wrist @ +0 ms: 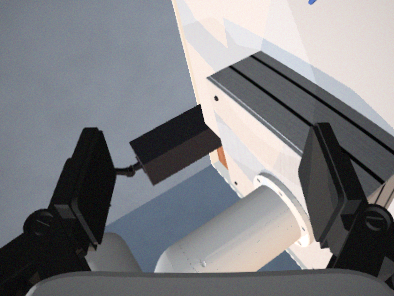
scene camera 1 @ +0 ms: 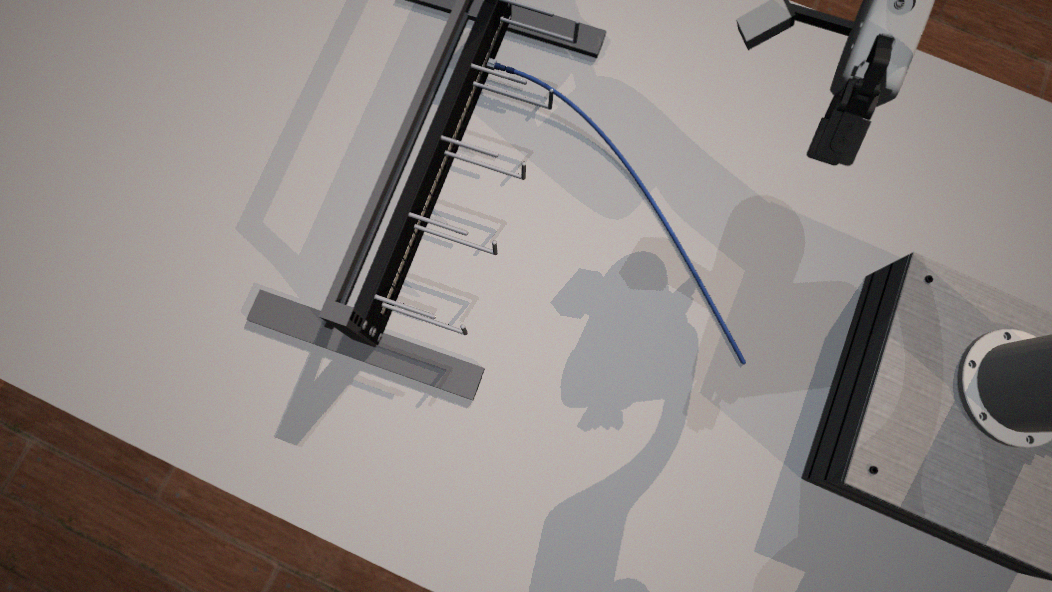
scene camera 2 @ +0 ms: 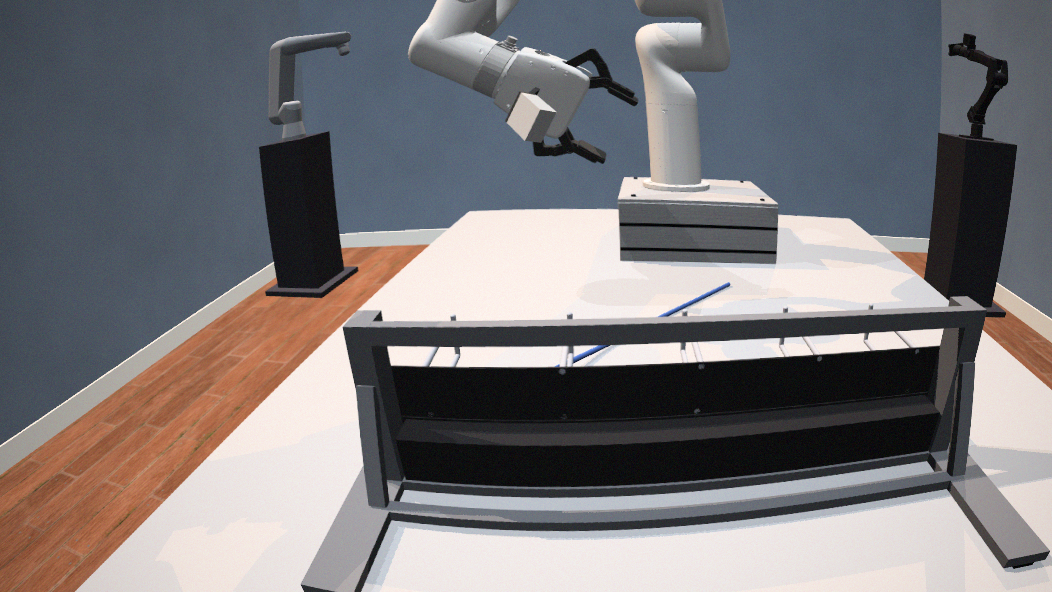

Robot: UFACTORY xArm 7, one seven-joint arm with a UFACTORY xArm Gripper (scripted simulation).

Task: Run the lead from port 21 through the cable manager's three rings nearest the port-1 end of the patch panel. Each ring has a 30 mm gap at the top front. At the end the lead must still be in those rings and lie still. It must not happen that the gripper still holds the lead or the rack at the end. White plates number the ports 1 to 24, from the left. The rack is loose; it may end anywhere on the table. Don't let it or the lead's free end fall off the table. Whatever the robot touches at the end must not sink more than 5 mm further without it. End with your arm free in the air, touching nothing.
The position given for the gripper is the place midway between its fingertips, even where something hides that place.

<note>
In view: the gripper (scene camera 1: pixel 826 161) and a rack (scene camera 2: pixel 570 431).
The rack also shows in scene camera 1 (scene camera 1: pixel 362 338). The gripper is seen too in the wrist view (wrist: pixel 206 149) and in scene camera 2 (scene camera 2: pixel 621 130). The wrist view misses the rack: it is out of frame.
</note>
